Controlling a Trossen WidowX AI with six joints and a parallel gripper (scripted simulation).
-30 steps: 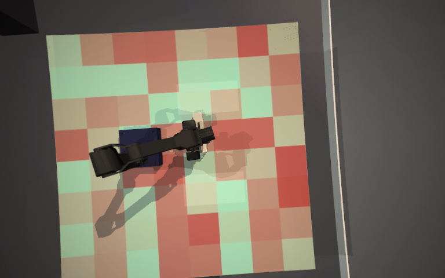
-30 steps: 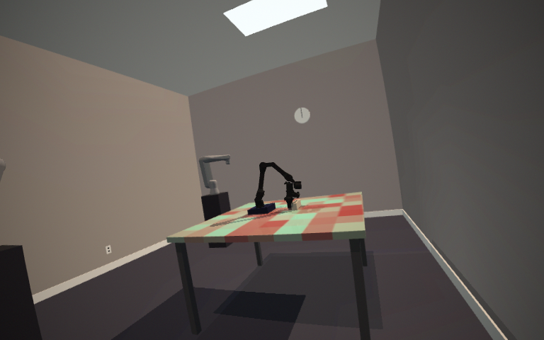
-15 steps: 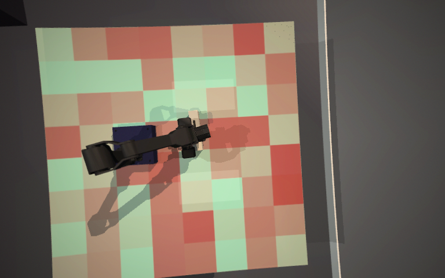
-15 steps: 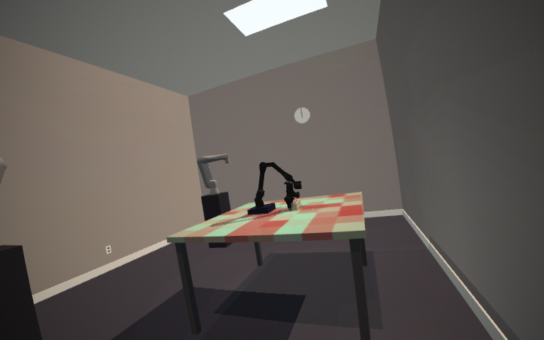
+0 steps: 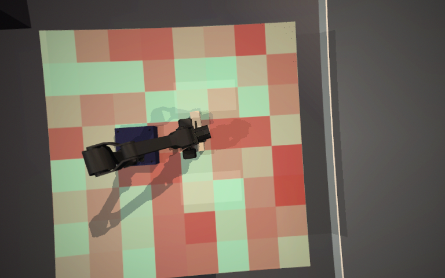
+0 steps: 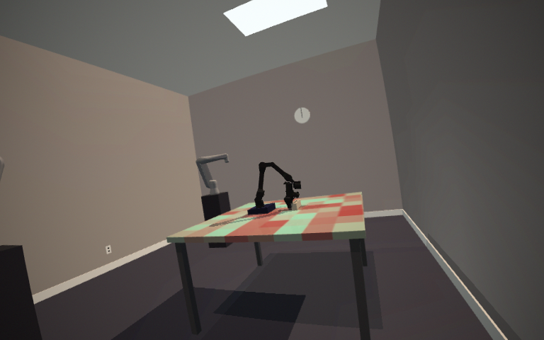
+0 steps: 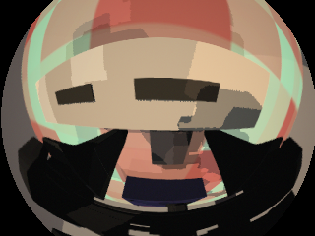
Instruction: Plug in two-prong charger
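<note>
Now: the dark grey charger 2 cm ahead of my gripper tip and 1 cm above it.
</note>
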